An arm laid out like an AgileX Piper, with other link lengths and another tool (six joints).
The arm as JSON. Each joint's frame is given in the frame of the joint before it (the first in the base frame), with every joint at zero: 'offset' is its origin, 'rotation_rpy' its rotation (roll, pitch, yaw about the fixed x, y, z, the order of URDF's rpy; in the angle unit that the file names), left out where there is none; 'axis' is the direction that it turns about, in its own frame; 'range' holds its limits. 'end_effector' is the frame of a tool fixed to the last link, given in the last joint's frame.
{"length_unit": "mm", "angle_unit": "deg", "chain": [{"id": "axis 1", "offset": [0.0, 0.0, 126.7], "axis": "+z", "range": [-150.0, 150.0]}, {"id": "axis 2", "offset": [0.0, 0.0, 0.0], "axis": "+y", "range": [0.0, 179.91]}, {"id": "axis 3", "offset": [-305.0, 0.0, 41.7], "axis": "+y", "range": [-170.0, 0.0]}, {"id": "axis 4", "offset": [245.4, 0.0, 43.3], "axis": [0.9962, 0.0, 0.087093], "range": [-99.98, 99.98]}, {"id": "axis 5", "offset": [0.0, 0.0, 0.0], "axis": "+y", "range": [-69.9, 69.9]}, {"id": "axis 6", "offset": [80.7, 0.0, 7.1], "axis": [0.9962, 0.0, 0.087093], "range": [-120.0, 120.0]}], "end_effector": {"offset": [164.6, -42.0, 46.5], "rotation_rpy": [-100.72, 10.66, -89.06]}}
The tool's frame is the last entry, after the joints.
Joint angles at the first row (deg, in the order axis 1, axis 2, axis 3, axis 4, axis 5, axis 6):
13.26, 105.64, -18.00, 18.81, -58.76, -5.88
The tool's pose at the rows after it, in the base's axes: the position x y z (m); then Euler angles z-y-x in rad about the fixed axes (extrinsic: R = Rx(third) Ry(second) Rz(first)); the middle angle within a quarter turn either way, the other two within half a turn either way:
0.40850, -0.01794, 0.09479, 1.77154, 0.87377, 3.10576
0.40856, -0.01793, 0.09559, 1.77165, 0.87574, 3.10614
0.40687, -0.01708, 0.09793, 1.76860, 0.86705, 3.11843
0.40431, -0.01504, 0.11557, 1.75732, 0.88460, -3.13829
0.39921, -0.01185, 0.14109, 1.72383, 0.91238, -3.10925
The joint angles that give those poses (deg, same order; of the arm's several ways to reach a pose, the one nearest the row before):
13.26, 105.64, -18.00, 18.81, -58.76, -5.88
13.26, 105.52, -18.00, 18.81, -58.76, -5.88
13.26, 103.89, -18.00, 18.81, -56.65, -5.88
13.26, 99.08, -18.00, 18.81, -52.98, -6.33
13.26, 92.51, -17.90, 18.81, -48.32, -8.19

